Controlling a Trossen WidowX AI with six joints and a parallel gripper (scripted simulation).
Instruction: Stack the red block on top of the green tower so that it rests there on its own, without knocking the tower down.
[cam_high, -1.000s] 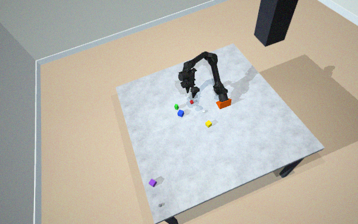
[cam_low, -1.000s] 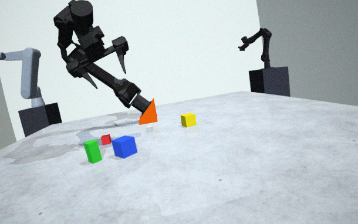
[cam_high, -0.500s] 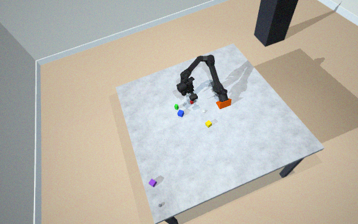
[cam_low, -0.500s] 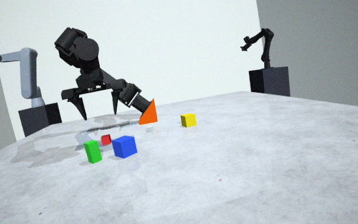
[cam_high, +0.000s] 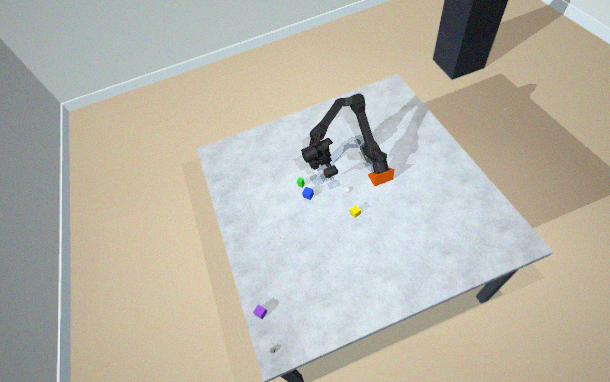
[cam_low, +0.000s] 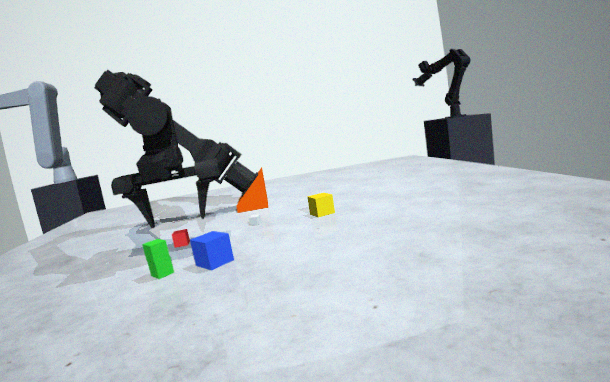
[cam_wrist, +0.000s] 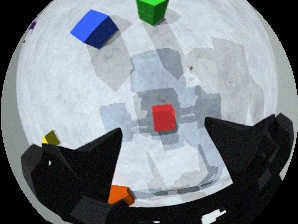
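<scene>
The red block is 30 mm below my gripper tip. From my gripper tip the other things lie so: tiny white block: 130 mm to the left, 60 mm behind, 30 mm below; yellow cube: 270 mm to the left, 40 mm behind, 20 mm below; blue cube: 130 mm ahead, 80 mm to the left, 20 mm below.
</scene>
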